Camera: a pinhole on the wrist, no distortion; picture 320 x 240 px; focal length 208.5 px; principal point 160.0 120.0 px. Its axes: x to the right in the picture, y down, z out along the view. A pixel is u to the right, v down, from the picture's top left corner.
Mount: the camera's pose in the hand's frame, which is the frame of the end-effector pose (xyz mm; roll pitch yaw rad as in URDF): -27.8 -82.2 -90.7 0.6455 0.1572 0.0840
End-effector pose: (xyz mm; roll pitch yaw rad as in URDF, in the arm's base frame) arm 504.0 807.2 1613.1 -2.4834 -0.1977 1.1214
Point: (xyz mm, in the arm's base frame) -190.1 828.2 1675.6
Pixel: 33.8 55.3
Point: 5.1 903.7 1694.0
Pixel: 84.8 65.4
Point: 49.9 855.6 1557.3
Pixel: 54.1 131.5
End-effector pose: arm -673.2 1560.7 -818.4 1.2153 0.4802 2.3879
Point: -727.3 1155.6 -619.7
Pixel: behind the camera
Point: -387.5 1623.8 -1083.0
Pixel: 127.0 51.2
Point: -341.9 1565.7 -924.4
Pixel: 19.2 108.0
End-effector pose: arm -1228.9 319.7 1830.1 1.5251 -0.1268 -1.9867
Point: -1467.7 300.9 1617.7
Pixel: 193.0 152.9
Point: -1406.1 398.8 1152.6
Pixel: outside the picture
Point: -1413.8 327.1 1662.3
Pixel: 178.8 175.3
